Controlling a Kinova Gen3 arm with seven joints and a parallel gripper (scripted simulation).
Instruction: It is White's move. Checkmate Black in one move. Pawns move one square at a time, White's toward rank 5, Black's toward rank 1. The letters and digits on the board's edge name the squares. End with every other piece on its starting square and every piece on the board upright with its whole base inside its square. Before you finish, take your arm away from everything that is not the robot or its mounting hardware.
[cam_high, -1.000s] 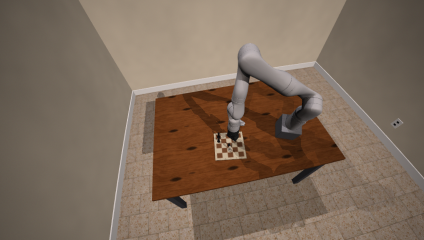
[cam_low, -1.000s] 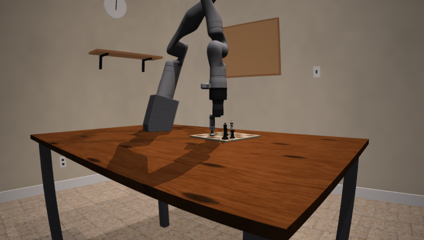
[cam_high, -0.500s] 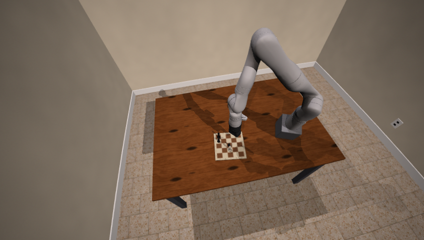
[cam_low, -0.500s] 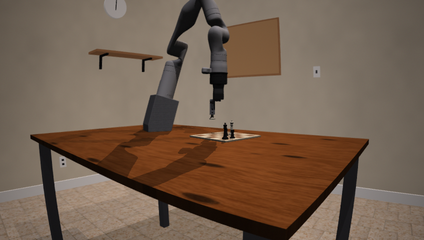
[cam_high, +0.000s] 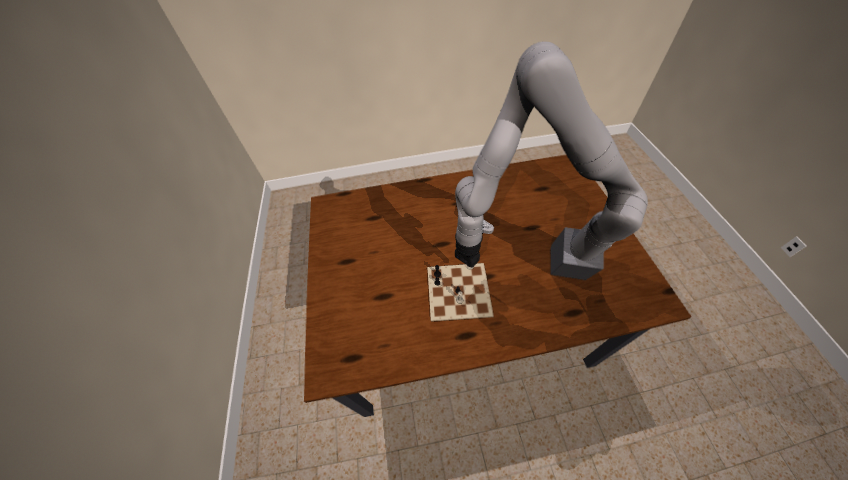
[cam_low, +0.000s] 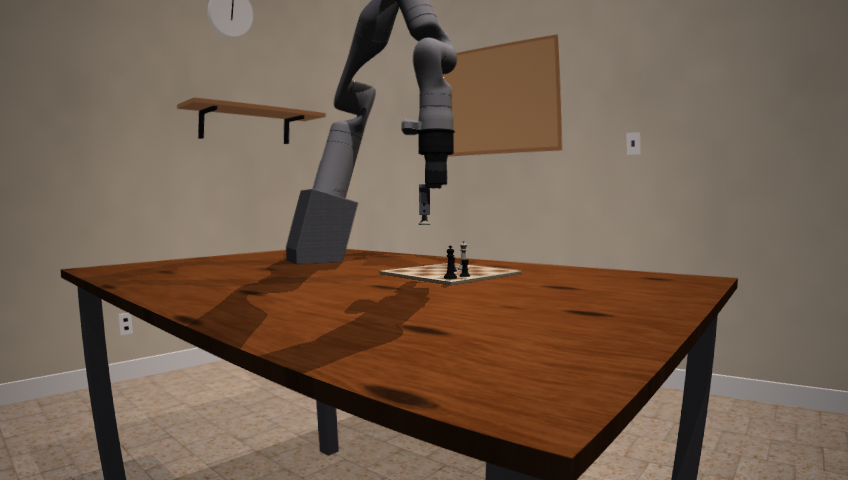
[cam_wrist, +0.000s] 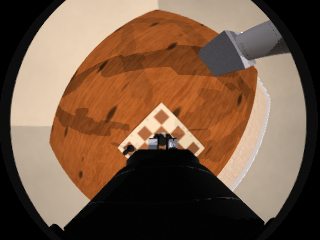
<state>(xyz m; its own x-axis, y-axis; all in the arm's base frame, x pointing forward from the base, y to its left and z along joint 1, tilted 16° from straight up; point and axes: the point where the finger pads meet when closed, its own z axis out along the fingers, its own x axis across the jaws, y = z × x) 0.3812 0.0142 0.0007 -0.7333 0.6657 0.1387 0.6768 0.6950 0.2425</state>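
Now: hand 11 cm short of the tall black piece, 3 cm to the left of it and 11 cm above it. Also, from my hand: small white piece 1 cm below; then tall white piece 4 cm ahead, 8 cm to the left, 11 cm below; then chessboard 4 cm ahead, 4 cm to the left, 14 cm below.
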